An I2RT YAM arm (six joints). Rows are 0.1 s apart.
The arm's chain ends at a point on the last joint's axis. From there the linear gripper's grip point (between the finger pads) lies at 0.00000 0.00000 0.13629 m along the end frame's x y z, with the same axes.
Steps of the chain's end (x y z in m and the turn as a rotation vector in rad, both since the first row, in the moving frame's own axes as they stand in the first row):
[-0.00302 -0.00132 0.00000 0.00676 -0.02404 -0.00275]
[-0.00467 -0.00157 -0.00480 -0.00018 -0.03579 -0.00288]
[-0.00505 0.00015 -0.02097 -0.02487 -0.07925 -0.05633]
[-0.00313 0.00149 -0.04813 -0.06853 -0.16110 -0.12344]
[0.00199 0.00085 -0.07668 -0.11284 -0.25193 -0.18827]
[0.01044 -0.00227 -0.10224 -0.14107 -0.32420 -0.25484]
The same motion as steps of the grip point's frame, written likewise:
[-0.00630 -0.00224 -0.00004 0.00676 -0.02404 -0.00275]
[-0.00955 -0.00154 -0.00489 -0.00018 -0.03579 -0.00288]
[-0.01574 0.00384 -0.02144 -0.02487 -0.07925 -0.05633]
[-0.02434 0.01211 -0.05021 -0.06853 -0.16110 -0.12344]
[-0.03028 0.01915 -0.08182 -0.11284 -0.25193 -0.18827]
[-0.02995 0.02190 -0.11062 -0.14107 -0.32420 -0.25484]

